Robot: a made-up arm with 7 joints.
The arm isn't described. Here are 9 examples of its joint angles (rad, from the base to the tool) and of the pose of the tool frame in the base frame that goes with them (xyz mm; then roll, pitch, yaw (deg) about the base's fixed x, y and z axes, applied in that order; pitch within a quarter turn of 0, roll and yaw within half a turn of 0).
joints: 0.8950 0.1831 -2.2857 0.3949 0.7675 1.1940 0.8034
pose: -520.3 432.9 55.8 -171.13 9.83 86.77
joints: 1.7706 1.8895 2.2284 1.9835 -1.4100 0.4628 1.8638
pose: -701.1 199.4 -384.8 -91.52 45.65 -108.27
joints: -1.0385 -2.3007 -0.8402 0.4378 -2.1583 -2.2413 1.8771
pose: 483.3 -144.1 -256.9 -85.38 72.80 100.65
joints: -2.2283 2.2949 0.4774 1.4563 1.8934 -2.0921 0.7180
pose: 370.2 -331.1 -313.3 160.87 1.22 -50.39
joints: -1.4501 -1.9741 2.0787 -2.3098 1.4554 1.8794 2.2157
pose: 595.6 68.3 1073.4 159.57 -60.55 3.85
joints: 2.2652 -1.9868 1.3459 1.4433 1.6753 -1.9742 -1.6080
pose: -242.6 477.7 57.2 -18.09 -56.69 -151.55
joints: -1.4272 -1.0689 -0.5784 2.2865 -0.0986 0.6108 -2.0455
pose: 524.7 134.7 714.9 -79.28 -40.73 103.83
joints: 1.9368 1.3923 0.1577 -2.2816 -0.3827 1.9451 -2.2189
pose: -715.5 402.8 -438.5 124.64 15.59 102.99
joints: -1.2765 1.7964 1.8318 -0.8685 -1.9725 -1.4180 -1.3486
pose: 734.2 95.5 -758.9 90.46 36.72 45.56
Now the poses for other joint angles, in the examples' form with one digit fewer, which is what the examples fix.
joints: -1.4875 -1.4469 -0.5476 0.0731 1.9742 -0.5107 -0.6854
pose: 75 -349 480 17.3 -21.2 -76.2
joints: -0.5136 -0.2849 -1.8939 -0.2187 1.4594 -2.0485 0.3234
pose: -128 -221 341 -176.5 -5.2 -137.7
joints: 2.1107 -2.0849 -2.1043 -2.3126 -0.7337 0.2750 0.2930
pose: -364 626 -584 85.9 33.6 119.5
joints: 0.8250 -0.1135 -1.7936 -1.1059 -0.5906 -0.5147 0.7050
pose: -1035 -166 656 -83.1 -44.4 175.8
